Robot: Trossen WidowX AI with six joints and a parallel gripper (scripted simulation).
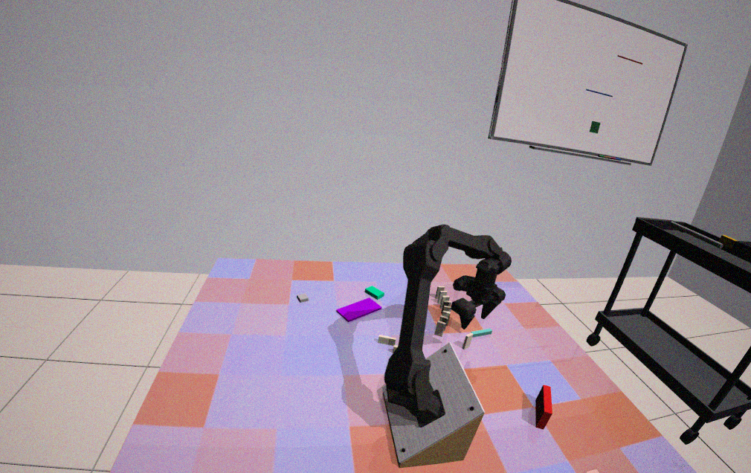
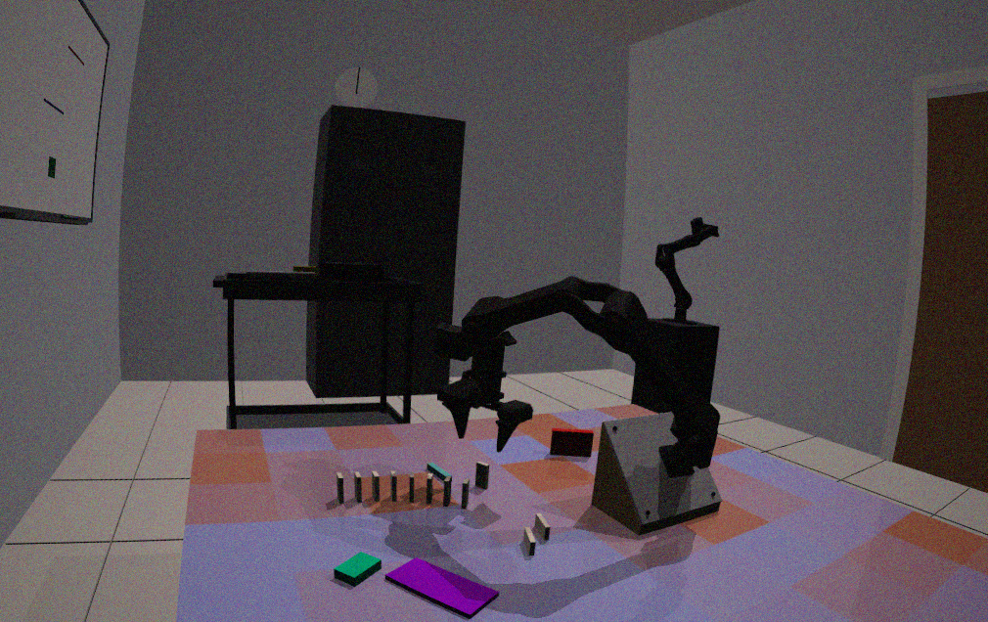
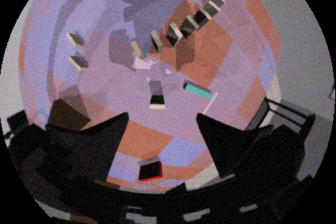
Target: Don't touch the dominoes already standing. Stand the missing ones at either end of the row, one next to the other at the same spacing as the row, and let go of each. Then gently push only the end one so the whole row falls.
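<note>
The teal bar is 5 cm ahead of my gripper tip, 7 cm to the right of it and 8 cm below it. From my gripper tip the other things lie so: purple plate 18 cm ahead, 33 cm to the left, 9 cm below; then red block 28 cm behind, 11 cm to the right, 6 cm below; then green block 29 cm ahead, 26 cm to the left, 8 cm below.
</note>
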